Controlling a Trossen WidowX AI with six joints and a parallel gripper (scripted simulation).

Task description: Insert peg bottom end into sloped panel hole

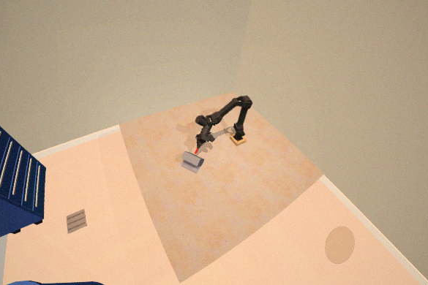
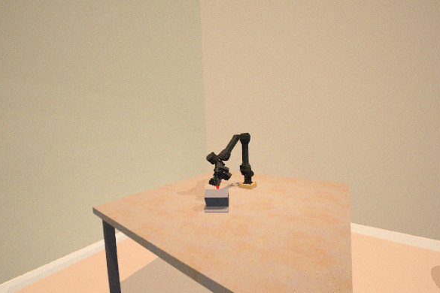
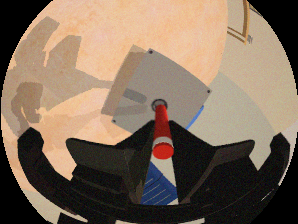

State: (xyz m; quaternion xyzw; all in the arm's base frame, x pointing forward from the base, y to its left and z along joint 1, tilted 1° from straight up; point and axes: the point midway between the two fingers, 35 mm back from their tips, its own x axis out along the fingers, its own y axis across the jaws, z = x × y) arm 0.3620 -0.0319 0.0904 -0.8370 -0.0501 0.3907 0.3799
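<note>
The grey sloped panel is 5 cm ahead of my gripper tip, 3 cm to the left of it and 5 cm below it. Round my gripper tip: red peg (1 cm behind, 1 cm to the right, 1 cm above).
</note>
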